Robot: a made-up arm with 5 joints. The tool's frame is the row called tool.
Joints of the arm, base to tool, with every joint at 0 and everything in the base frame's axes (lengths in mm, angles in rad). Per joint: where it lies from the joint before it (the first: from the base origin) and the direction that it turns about. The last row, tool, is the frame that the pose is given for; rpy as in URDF.
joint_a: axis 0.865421 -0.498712 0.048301 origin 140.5 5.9 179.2
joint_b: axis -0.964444 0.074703 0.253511 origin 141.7 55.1 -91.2
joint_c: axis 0 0 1 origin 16 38.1 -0.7
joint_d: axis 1 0 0 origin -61.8 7.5 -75.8
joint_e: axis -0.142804 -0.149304 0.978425 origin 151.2 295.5 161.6
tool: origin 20 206 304.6 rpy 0 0 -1.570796
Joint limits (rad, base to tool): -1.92..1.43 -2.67..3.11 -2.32..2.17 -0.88..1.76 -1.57..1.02
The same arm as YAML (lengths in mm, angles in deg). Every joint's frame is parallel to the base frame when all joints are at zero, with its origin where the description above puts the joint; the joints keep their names.
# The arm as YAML. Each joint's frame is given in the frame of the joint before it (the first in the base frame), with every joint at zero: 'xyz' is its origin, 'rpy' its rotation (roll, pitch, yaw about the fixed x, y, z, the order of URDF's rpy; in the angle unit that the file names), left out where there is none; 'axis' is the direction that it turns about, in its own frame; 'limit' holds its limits. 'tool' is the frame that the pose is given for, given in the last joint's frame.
units:
  length: mm
  angle: deg
joints:
  - name: joint_a
    type: revolute
    origin:
      xyz: [140.5, 5.9, 179.2]
    axis: [0.865421, -0.498712, 0.048301]
    limit:
      lower: -110.01
      upper: 81.93
  - name: joint_b
    type: revolute
    origin:
      xyz: [141.7, 55.1, -91.2]
    axis: [-0.964444, 0.074703, 0.253511]
    limit:
      lower: -152.98
      upper: 178.19
  - name: joint_c
    type: revolute
    origin:
      xyz: [16.0, 38.1, -0.7]
    axis: "+z"
    limit:
      lower: -132.93
      upper: 124.33
  - name: joint_d
    type: revolute
    origin:
      xyz: [-61.8, 7.5, -75.8]
    axis: "+x"
    limit:
      lower: -50.42
      upper: 100.84
  - name: joint_e
    type: revolute
    origin:
      xyz: [151.2, 295.5, 161.6]
    axis: [-0.142804, -0.149304, 0.978425]
    limit:
      lower: -89.95
      upper: 58.44
tool:
  origin:
    xyz: [20.0, 206.0, 304.6]
    rpy: [0.0, 0.0, -90.0]

